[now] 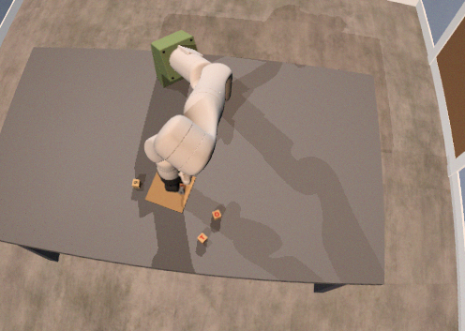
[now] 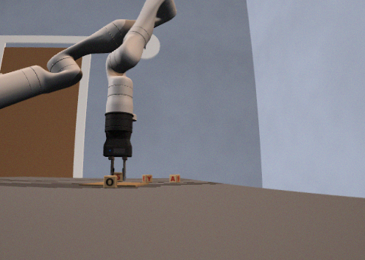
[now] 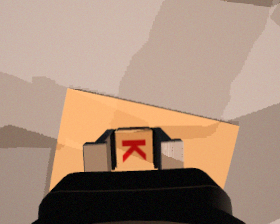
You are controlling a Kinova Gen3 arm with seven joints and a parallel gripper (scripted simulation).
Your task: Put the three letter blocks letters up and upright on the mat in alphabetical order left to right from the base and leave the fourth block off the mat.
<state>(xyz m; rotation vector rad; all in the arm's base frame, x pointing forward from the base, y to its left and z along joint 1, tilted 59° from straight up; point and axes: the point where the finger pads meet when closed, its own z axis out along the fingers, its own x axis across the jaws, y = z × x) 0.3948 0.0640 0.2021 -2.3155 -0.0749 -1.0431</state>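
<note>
Right now my hand is 40 mm to the left of the orange mat, 30 mm above it and 20 mm short of it.
</note>
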